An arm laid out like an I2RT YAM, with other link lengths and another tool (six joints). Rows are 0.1 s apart.
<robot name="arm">
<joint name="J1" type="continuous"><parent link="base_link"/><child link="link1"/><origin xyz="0 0 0.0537" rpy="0 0 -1.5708"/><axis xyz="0 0 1"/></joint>
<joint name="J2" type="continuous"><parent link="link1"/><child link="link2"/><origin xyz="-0.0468 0.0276 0.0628" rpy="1.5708 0 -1.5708"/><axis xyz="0 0 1"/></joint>
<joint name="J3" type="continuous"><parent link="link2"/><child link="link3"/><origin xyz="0.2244 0 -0.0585" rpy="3.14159 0 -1.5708"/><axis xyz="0 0 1"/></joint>
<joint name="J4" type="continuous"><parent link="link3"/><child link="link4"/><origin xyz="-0.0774 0.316 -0.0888" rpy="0 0 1.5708"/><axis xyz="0 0 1"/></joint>
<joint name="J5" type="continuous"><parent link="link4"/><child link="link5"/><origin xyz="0.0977 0.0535 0.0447" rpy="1.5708 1.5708 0"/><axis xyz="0 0 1"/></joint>
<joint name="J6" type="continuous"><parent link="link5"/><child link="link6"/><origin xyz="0 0.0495 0.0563" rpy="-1.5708 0 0"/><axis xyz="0 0 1"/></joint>
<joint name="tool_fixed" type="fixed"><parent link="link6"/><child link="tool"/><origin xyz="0.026 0.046 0.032" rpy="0 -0.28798 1.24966"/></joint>
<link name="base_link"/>
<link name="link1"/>
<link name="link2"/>
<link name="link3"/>
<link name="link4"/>
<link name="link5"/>
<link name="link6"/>
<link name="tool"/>
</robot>
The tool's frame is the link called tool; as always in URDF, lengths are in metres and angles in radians. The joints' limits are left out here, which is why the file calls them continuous.
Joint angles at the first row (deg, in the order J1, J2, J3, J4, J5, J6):
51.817 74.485 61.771 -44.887 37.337 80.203
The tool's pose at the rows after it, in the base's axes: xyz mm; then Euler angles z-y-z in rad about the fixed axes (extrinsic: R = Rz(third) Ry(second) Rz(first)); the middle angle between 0 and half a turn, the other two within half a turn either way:
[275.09, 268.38, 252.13, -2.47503, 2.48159, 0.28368]
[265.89, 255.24, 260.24, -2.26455, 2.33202, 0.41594]
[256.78, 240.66, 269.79, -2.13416, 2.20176, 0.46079]
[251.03, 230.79, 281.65, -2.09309, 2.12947, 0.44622]
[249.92, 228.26, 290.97, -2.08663, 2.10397, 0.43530]
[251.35, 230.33, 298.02, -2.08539, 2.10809, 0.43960]
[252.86, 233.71, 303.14, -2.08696, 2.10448, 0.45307]
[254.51, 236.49, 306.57, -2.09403, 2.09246, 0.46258]
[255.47, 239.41, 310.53, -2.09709, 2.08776, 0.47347]
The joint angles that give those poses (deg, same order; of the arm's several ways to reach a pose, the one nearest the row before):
51.686 68.230 57.110 -38.873 35.883 82.238
51.685 60.494 49.949 -29.864 35.165 85.542
51.680 54.049 44.952 -24.056 35.869 88.944
51.703 50.732 43.524 -22.188 37.750 90.312
51.681 50.188 44.215 -22.020 38.624 90.388
51.685 51.216 46.170 -23.166 38.367 90.445
51.737 51.958 47.295 -23.005 37.766 89.809
51.692 52.309 47.566 -21.757 37.338 88.665
51.778 52.846 48.338 -21.433 36.888 88.037

